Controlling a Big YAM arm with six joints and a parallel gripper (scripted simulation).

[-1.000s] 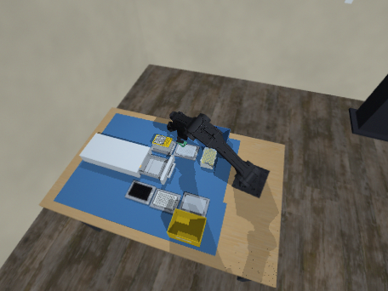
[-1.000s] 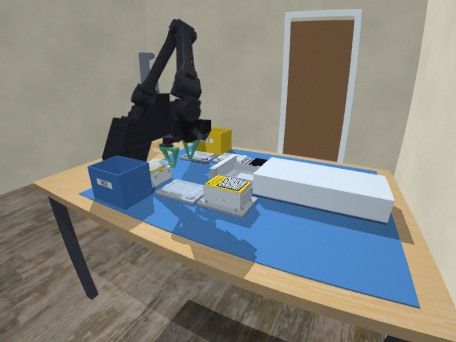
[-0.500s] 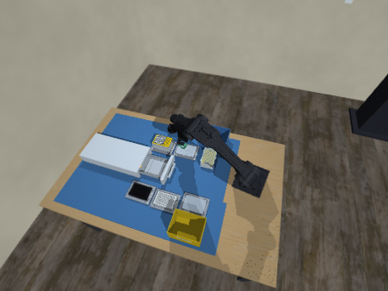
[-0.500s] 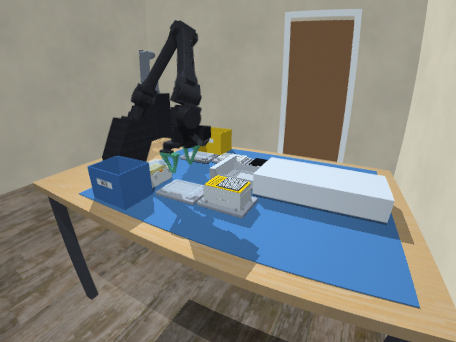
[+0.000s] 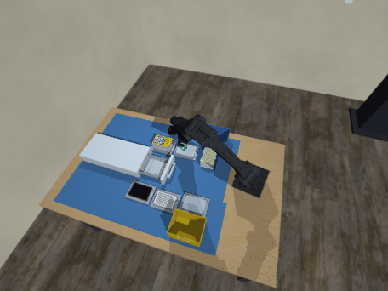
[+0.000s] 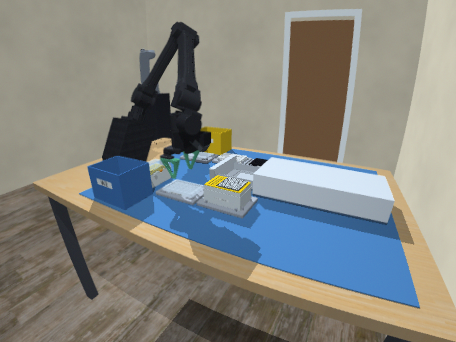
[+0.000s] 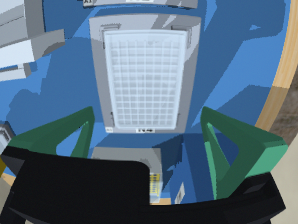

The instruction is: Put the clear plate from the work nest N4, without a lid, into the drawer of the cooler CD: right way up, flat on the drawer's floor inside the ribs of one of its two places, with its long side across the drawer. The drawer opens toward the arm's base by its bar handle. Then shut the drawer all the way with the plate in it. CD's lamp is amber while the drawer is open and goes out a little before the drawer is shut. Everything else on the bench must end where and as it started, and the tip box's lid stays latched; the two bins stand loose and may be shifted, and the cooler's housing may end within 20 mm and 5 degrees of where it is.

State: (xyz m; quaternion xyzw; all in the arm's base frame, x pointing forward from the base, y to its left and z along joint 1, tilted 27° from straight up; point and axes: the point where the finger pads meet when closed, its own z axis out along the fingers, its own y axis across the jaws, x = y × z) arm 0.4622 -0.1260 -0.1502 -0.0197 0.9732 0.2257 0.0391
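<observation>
Right now the clear plate is 70 mm below my hand. The rest, counted from my hand: blue bin (180 mm behind, 130 mm to the right, 50 mm below); then yellow-labelled tip box (160 mm ahead, 30 mm below, 10 mm to the left); then grey work nest (80 mm below).
</observation>
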